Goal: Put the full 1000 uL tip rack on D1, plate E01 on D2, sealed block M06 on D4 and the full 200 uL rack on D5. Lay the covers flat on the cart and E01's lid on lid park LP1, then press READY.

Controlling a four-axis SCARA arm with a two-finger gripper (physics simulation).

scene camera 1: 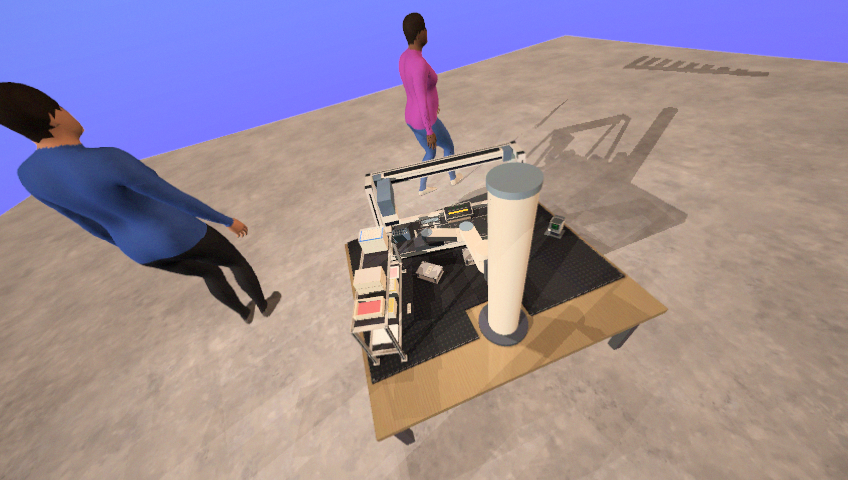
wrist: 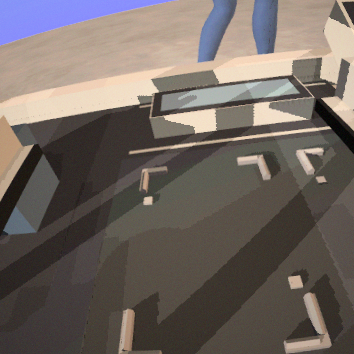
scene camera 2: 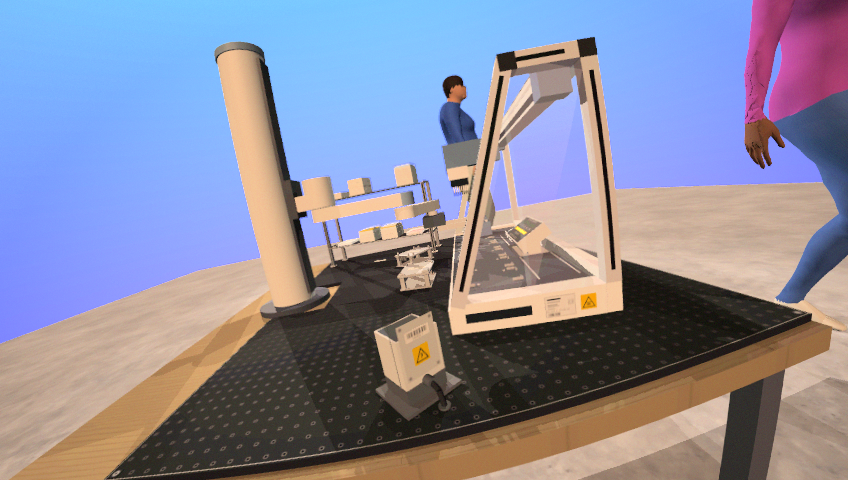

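My gripper (scene camera 2: pixel 435 224) (wrist: pixel 170 105) is open and holds nothing; in the wrist view its fingers stand at the left and right edges. It hangs above the deck's dark floor, over a bare slot area with light corner brackets (wrist: pixel 261 165). A blue-grey block (wrist: pixel 40 202) stands partly behind the left finger. In scene camera 1, a dark rack (scene camera 1: pixel 400 233) stands at the deck's left end. The cart (scene camera 1: pixel 370 327) carries a white box with a blue outline (scene camera 1: pixel 372 239), a beige box (scene camera 1: pixel 369 279) and a red-topped box (scene camera 1: pixel 368 307). Labels are too small to read.
The gantry frame (scene camera 1: pixel 443 163) (scene camera 2: pixel 604 172) spans the deck. A display (scene camera 1: pixel 458 211) (scene camera 2: pixel 524 230) and a glass-topped box (wrist: pixel 232 112) stand on it. A low stand (scene camera 1: pixel 429 271) lies between cart and arm column (scene camera 1: pixel 511 261) (scene camera 2: pixel 255 178). A small device (scene camera 1: pixel 556 226) (scene camera 2: pixel 410 350) stands rightmost.
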